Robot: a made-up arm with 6 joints. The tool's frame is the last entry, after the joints.
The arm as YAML. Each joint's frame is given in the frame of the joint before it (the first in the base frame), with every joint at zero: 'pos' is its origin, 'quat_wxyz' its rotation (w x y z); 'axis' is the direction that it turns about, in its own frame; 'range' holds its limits. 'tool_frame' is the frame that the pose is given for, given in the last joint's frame.
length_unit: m
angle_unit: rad
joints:
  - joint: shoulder
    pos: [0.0, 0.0, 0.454]
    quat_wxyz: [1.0, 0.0, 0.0, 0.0]
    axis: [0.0, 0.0, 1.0]
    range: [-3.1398, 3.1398]
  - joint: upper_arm
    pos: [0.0, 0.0, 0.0]
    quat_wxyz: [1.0, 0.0, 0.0, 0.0]
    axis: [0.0, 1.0, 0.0]
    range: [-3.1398, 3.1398]
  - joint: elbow
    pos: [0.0, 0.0, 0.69]
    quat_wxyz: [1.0, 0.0, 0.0, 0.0]
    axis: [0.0, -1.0, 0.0]
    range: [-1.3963, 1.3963]
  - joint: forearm
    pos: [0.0, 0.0, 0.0]
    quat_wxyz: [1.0, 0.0, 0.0, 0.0]
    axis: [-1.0, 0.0, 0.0]
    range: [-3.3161, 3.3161]
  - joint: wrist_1
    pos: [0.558, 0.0, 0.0]
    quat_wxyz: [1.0, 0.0, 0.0, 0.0]
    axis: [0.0, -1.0, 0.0]
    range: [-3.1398, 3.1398]
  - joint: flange
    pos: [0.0, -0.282, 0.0]
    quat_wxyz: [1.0, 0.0, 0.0, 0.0]
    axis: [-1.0, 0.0, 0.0]
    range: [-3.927, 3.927]
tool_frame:
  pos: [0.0, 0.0, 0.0]
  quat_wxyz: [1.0, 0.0, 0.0, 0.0]
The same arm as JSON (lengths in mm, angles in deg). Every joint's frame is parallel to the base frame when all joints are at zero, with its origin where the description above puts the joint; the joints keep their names.
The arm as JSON. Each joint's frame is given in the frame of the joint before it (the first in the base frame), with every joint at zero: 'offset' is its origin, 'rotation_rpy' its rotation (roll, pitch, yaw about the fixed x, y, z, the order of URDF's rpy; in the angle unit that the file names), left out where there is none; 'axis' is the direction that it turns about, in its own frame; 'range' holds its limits. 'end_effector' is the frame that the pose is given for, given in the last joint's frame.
{"length_unit": "mm", "angle_unit": "deg", "chain": [
  {"id": "shoulder", "offset": [0.0, 0.0, 454.0], "axis": "+z", "range": [-179.9, 179.9]},
  {"id": "upper_arm", "offset": [0.0, 0.0, 0.0], "axis": "+y", "range": [-179.9, 179.9]},
  {"id": "elbow", "offset": [0.0, 0.0, 690.0], "axis": "-y", "range": [-80.0, 80.0]},
  {"id": "forearm", "offset": [0.0, 0.0, 0.0], "axis": "-x", "range": [-190.0, 190.0]},
  {"id": "wrist_1", "offset": [558.0, 0.0, 0.0], "axis": "-y", "range": [-179.9, 179.9]},
  {"id": "flange", "offset": [0.0, -282.0, 0.0], "axis": "-x", "range": [-225.0, 225.0]}
], "end_effector": {"offset": [0.0, 0.0, 0.0]}}

